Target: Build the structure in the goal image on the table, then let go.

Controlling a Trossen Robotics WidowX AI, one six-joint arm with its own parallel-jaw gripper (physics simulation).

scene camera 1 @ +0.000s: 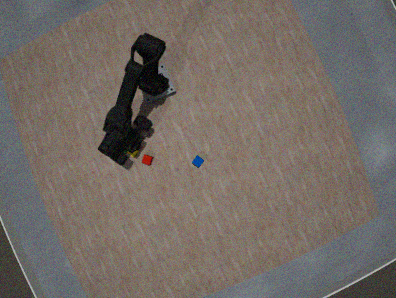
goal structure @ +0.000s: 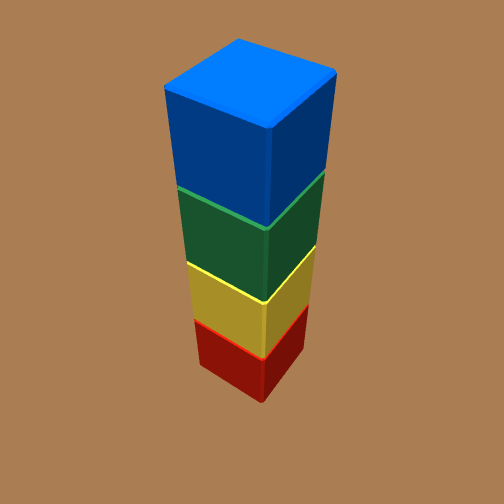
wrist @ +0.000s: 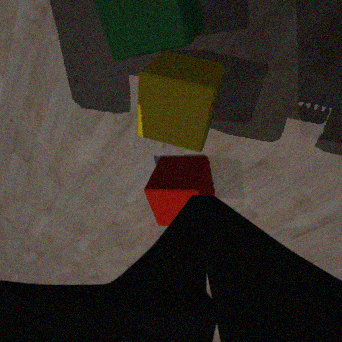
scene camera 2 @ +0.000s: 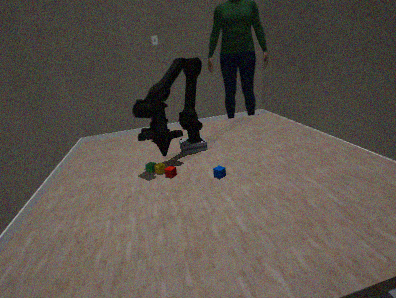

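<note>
A red cube (scene camera 1: 147, 160) (scene camera 2: 171, 172) (wrist: 172, 200) rests on the table. A yellow cube (scene camera 1: 132, 154) (scene camera 2: 160, 169) (wrist: 175, 107) is beside it, with a narrow gap between them in the wrist view. A green cube (scene camera 2: 150, 167) (wrist: 150, 25) is on the yellow cube's other side; the arm hides it in scene camera 1. A blue cube (scene camera 1: 198, 161) (scene camera 2: 219, 172) stands apart, to the right of the row. My gripper (scene camera 2: 164, 154) (wrist: 201, 205) is shut and empty, above the row, its fingertips together and covering part of the red cube in the wrist view.
The arm's base (scene camera 1: 170, 90) (scene camera 2: 194, 145) stands on the table (scene camera 1: 250, 200) (scene camera 2: 225, 240) behind the cubes. Shadows of the arm fall around the cubes. A person in a green top (scene camera 2: 237, 27) stands beyond the table's far edge, near a wall.
</note>
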